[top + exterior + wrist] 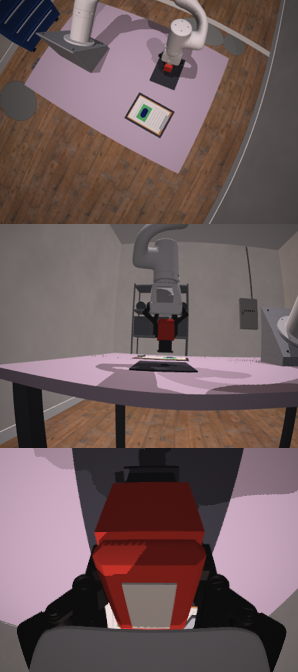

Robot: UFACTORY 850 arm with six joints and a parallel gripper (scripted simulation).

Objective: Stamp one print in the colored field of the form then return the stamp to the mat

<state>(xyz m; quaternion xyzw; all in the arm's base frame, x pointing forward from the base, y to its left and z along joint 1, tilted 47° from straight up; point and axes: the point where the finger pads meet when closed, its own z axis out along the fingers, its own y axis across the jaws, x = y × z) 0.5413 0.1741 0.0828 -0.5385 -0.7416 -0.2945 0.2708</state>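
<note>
My hand is 10 mm to the right of the dark mat and 110 mm above it. The rest, counted from my hand: red stamp (20 mm below); form (80 mm ahead, 300 mm to the right, 100 mm below).
</note>
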